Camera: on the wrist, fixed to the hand. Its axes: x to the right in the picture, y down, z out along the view.
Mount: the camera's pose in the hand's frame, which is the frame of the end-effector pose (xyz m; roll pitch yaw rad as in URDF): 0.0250 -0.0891 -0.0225 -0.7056 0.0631 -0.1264
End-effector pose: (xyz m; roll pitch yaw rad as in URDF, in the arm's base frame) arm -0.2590 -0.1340 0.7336 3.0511 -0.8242 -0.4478
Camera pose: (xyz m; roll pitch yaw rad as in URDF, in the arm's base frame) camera -0.2139 -0.0550 0.7617 2.1970 -0.8658 -0.2442
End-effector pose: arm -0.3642 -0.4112 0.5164 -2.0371 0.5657 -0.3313
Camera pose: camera -0.2923 -0.4148 0.5787 -2.7386 0.4245 -0.3310
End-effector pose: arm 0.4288 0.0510 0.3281 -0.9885 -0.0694 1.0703
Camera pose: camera 0.4982 0.0366 0.3917 -1.6772 -0.1393 0.9469
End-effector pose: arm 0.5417 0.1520 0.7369 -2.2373 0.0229 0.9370
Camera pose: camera 0.5275 0.1958 0.8202 -2.9402 -0.1154 0.9654
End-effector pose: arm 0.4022 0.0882 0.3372 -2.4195 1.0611 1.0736
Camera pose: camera 0.3939 0.1819 0.3523 -3.0470 0.9282 1.1617
